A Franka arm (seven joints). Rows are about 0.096 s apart.
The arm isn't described. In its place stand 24 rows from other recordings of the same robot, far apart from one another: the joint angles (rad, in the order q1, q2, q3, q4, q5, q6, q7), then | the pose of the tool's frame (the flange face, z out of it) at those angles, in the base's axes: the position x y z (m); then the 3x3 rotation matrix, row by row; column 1 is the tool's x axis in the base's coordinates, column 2 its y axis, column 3 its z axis.
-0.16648, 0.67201, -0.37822, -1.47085, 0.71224, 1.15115, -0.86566 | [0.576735 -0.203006 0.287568], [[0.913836 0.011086 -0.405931], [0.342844 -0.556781 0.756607], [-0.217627 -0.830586 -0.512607]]
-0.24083, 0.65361, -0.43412, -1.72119, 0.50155, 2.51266, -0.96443 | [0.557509 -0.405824 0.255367], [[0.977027 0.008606 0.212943], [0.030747 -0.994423 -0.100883], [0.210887 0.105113 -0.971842]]
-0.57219, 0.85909, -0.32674, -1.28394, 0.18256, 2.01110, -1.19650 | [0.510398 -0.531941 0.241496], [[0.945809 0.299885 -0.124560], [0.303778 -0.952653 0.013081], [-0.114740 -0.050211 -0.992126]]
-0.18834, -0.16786, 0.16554, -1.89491, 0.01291, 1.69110, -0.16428 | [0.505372 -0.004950 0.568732], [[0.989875 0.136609 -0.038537], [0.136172 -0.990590 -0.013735], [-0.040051 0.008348 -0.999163]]
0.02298, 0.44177, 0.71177, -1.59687, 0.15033, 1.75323, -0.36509 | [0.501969 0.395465 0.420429], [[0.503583 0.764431 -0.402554], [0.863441 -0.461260 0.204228], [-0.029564 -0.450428 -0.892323]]
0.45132, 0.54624, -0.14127, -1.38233, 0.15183, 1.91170, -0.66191 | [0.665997 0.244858 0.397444], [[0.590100 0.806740 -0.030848], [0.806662 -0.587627 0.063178], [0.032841 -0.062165 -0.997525]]
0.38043, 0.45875, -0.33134, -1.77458, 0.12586, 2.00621, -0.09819 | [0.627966 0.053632 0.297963], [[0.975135 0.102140 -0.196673], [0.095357 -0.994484 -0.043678], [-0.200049 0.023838 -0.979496]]
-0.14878, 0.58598, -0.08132, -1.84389, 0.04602, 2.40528, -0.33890 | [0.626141 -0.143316 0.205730], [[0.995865 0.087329 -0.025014], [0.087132 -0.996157 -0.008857], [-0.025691 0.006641 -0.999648]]
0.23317, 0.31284, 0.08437, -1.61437, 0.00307, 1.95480, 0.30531 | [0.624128 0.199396 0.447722], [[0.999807 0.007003 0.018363], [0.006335 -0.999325 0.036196], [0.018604 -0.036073 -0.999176]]
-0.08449, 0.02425, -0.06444, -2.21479, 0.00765, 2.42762, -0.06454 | [0.543096 -0.081366 0.385154], [[0.978414 -0.090130 0.185966], [-0.087106 -0.995901 -0.024384], [0.187401 0.007659 -0.982254]]
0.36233, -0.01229, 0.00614, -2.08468, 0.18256, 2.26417, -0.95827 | [0.522540 0.206833 0.449805], [[0.324617 0.936408 0.133280], [0.916335 -0.346275 0.201055], [0.234421 0.056863 -0.970471]]
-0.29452, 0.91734, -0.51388, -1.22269, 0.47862, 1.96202, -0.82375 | [0.605127 -0.438660 0.252065], [[0.999370 -0.024648 -0.025541], [-0.022881 -0.997471 0.067288], [-0.027135 -0.066661 -0.997407]]
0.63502, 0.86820, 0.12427, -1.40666, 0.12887, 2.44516, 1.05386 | [0.554687 0.498915 0.201474], [[0.906236 -0.422362 0.018628], [-0.413434 -0.876148 0.247866], [-0.088369 -0.232326 -0.968615]]
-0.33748, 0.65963, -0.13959, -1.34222, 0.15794, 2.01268, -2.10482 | [0.663834 -0.307693 0.343910], [[-0.021190 0.998849 0.043028], [0.998893 0.019345 0.042867], [0.041986 0.043888 -0.998154]]
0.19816, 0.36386, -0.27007, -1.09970, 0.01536, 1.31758, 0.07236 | [0.631302 -0.006388 0.609648], [[0.982647 -0.124337 -0.137640], [-0.135104 -0.988224 -0.071829], [-0.127088 0.089179 -0.987874]]
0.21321, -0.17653, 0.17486, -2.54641, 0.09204, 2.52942, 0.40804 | [0.423234 0.171154 0.348017], [[0.986807 -0.084835 0.137896], [-0.096524 -0.992078 0.080404], [0.129982 -0.092654 -0.987178]]
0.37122, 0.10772, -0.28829, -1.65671, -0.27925, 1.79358, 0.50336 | [0.598754 0.033804 0.547467], [[0.930090 -0.361412 0.065682], [-0.328144 -0.897837 -0.293616], [0.165088 0.251537 -0.953664]]
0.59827, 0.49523, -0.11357, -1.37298, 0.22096, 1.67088, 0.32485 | [0.584745 0.347793 0.418826], [[0.963326 0.113545 -0.243125], [0.131017 -0.989746 0.056891], [-0.234173 -0.086658 -0.968325]]
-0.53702, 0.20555, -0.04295, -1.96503, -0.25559, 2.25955, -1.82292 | [0.504108 -0.337181 0.378982], [[0.168552 0.985373 -0.025120], [0.958978 -0.169824 -0.226981], [-0.227927 0.014169 -0.973575]]
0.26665, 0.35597, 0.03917, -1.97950, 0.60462, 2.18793, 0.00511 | [0.563786 0.198879 0.280438], [[0.972918 -0.136364 -0.186644], [-0.041331 -0.897066 0.439959], [-0.227427 -0.420329 -0.878408]]
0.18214, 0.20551, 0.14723, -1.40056, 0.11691, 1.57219, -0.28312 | [0.581671 0.201986 0.586822], [[0.821257 0.565376 -0.076725], [0.570464 -0.811209 0.128495], [0.010408 -0.149296 -0.988738]]
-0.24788, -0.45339, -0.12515, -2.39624, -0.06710, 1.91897, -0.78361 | [0.378582 -0.156369 0.479806], [[0.901165 0.432605 -0.027460], [0.432802 -0.901488 0.001391], [-0.024154 -0.013138 -0.999622]]
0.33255, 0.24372, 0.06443, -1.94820, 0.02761, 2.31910, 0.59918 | [0.569905 0.237608 0.368711], [[0.970982 -0.215383 0.103946], [-0.224181 -0.971095 0.081956], [0.083289 -0.102881 -0.991201]]
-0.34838, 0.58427, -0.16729, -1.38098, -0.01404, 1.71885, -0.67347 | [0.608474 -0.322015 0.358893], [[0.951338 0.168222 -0.258182], [0.179477 -0.983549 0.020484], [-0.250489 -0.065825 -0.965879]]
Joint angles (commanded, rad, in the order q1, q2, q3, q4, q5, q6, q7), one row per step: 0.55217, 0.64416, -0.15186, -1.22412, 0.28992, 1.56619, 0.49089; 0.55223, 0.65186, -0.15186, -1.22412, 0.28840, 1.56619, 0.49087; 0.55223, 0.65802, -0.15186, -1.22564, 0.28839, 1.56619, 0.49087; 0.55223, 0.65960, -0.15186, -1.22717, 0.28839, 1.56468, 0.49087; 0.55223, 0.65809, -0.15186, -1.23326, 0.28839, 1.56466, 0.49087; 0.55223, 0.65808, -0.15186, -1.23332, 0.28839, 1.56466, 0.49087; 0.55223, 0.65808, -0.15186, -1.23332, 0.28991, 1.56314, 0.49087; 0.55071, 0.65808, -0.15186, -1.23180, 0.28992, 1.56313, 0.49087; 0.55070, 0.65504, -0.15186, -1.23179, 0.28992, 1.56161, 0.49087; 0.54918, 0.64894, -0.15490, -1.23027, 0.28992, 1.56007, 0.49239; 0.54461, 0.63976, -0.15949, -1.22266, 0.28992, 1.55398, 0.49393; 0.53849, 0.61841, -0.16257, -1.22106, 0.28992, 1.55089, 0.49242; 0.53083, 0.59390, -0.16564, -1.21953, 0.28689, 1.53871, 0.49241; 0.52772, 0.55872, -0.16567, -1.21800, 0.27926, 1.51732, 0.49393; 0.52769, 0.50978, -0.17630, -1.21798, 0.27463, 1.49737, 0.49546; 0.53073, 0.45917, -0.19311, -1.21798, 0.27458, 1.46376, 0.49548
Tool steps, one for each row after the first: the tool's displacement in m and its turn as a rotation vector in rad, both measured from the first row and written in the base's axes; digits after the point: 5 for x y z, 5 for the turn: 0.00032, 0.00006, -0.00542, -0.00537, 0.00598, 0.00052; 0.00033, 0.00003, -0.01040, -0.00924, 0.01260, 0.00039; -0.00001, -0.00016, -0.01225, -0.01121, 0.01673, 0.00053; -0.00087, -0.00083, -0.01388, -0.01295, 0.02097, -0.00002; -0.00087, -0.00084, -0.01390, -0.01297, 0.02102, -0.00003; -0.00112, -0.00074, -0.01394, -0.01214, 0.02299, -0.00020; -0.00043, -0.00152, -0.01327, -0.01149, 0.02164, -0.00158; -0.00070, -0.00163, -0.01122, -0.01040, 0.02045, -0.00131; 0.00034, -0.00404, -0.00628, -0.00914, 0.01445, -0.00626; 0.00274, -0.00871, 0.00333, -0.00605, 0.00405, -0.01414; 0.00413, -0.01458, 0.01886, 0.00369, -0.01379, -0.02065; 0.00439, -0.02231, 0.03594, 0.00877, -0.02688, -0.02769; 0.00026, -0.02725, 0.05955, 0.01312, -0.04127, -0.02651; -0.00481, -0.03646, 0.09201, 0.02226, -0.06917, -0.03266; -0.01288, -0.04760, 0.12443, 0.03034, -0.08552, -0.03836
